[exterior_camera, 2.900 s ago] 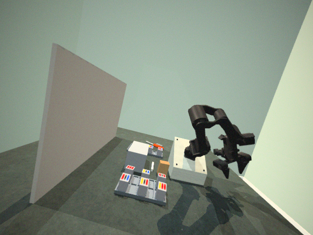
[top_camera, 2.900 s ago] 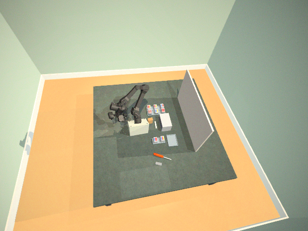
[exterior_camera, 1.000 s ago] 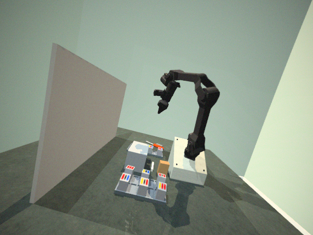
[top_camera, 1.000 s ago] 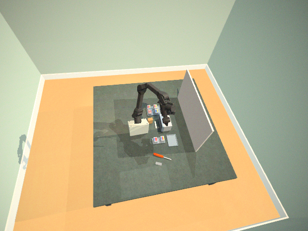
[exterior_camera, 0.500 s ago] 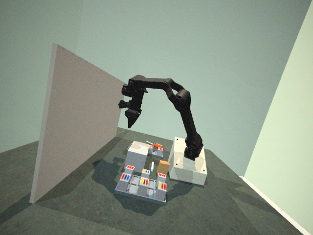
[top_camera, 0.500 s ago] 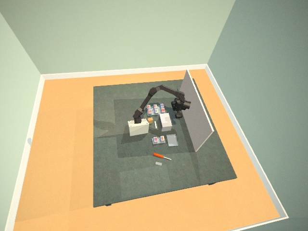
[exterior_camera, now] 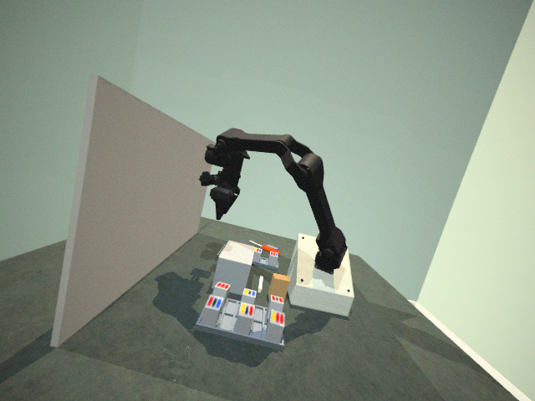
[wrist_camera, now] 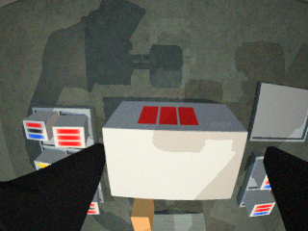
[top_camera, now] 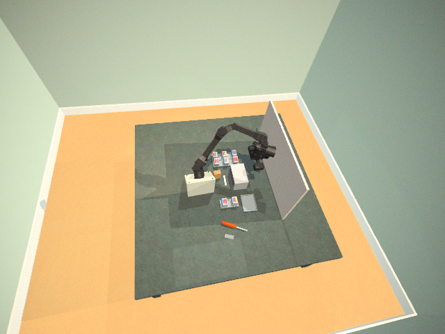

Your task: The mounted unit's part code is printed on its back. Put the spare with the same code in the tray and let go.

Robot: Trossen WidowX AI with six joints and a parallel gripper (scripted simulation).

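The mounted unit is 150 mm below my gripper tip and 80 mm behind it. Round my gripper tip: tall white panel: 160 mm ahead, 30 mm above, 10 mm to the left; brown block: 240 mm behind, 160 mm below, 30 mm to the left.
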